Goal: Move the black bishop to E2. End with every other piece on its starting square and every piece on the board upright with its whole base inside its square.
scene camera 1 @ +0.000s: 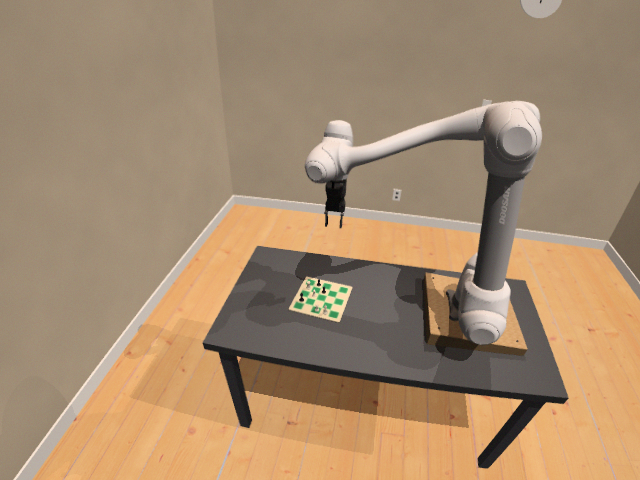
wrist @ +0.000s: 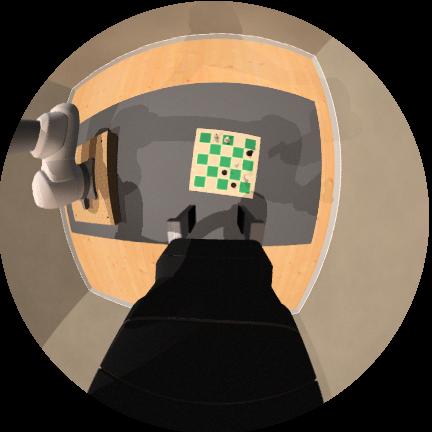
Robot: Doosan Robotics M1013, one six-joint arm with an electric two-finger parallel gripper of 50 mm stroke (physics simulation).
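Where they show: gripper, fingertip midpoint: (scene camera 1: 333,226) (wrist: 216,213); arm's base at its link origin: (wrist: 85,180).
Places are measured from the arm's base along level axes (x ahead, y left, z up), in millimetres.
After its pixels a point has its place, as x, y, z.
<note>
The green and cream chessboard (scene camera 1: 342,302) @(528, 34, -38) (wrist: 197,170) @(530, -6, -38) lies on the table. Three small black pieces stand on it: one (scene camera 1: 318,283) @(650, -45, -25) (wrist: 233,185) @(648, -52, -6) at the far edge, one (scene camera 1: 324,290) @(615, -8, -25) (wrist: 224,172) @(618, -13, -7) diagonally inward from it, and one (scene camera 1: 301,298) @(699, 65, -23) (wrist: 249,153) @(699, 56, -22) near the side away from the arm base. They are too small to tell which is the bishop. No square labels can be read. My gripper (scene camera 1: 333,225) @(599, -73, 269) (wrist: 216,213) @(599, -73, 269) is open and empty, pointing down high above the table; in the wrist view its fingers show beside the board's edge, not over a piece.
Several light pieces share the board: a pair (scene camera 1: 325,310) @(586, 112, -21) (wrist: 216,137) @(591, 105, -23) (wrist: 227,140) @(627, 98, -31) near the front edge, one (scene camera 1: 313,293) @(657, 23, -24) (wrist: 236,164) @(656, 15, -16) inside, one (scene camera 1: 308,284) @(688, -15, -12) (wrist: 246,177) @(687, -25, -5) near the far corner. The arm's base stands on a wooden plate (scene camera 1: 436,325) @(146, 135, 17) (wrist: 95,212) @(54, -153, -6) on the dark table (scene camera 1: 382,356) @(338, 275, -43) (wrist: 160,150) @(392, 73, -43).
</note>
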